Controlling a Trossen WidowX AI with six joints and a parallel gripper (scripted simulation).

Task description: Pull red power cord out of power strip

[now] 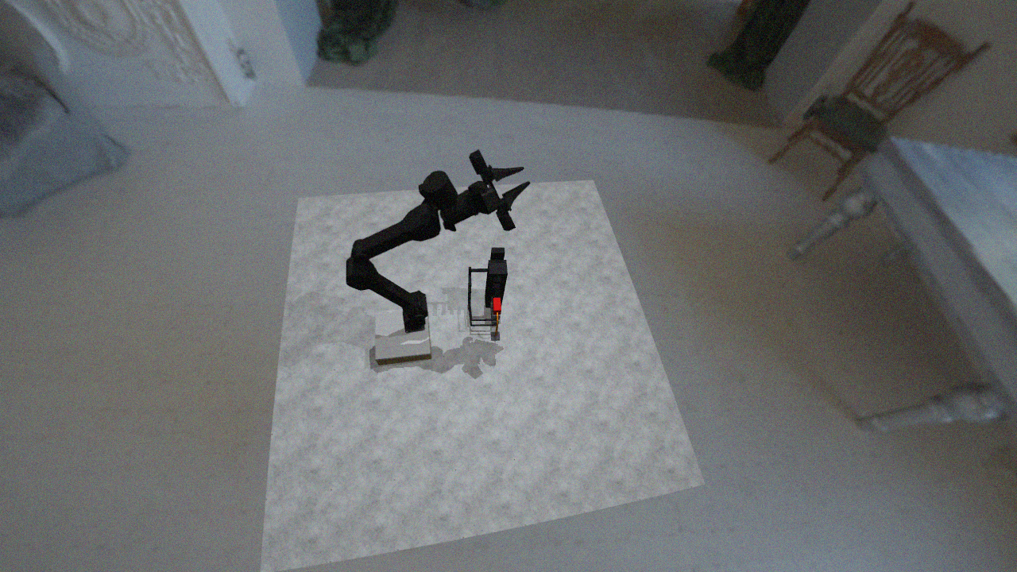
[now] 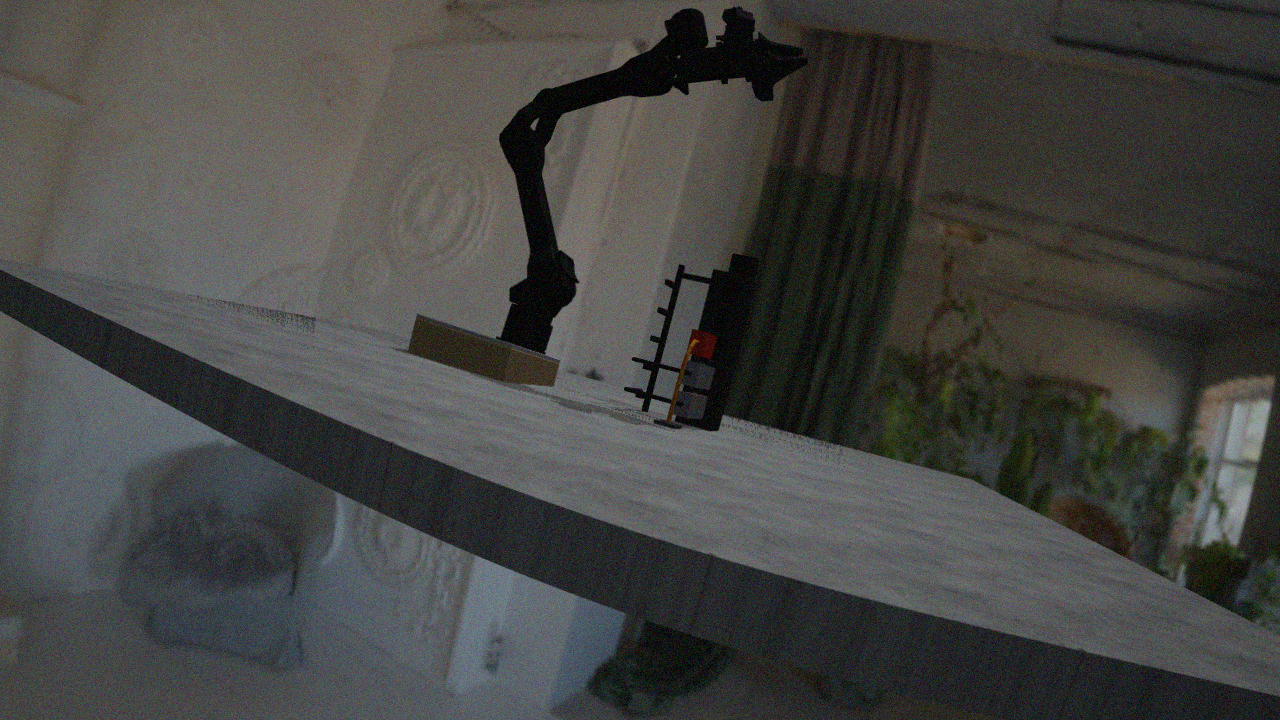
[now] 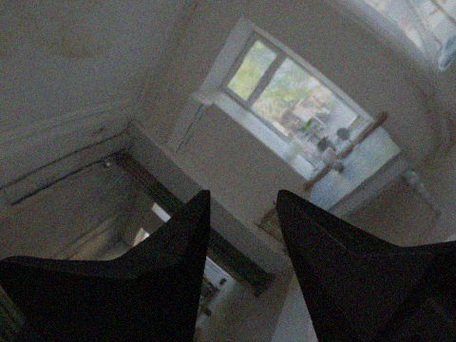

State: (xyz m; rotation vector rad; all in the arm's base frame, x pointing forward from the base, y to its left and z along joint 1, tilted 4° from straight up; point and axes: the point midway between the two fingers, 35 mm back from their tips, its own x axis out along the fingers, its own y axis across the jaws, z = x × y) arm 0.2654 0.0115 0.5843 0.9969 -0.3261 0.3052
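Right now my gripper tip is 50 cm above the red plug, 5 cm to the left of it and 5 cm past it.
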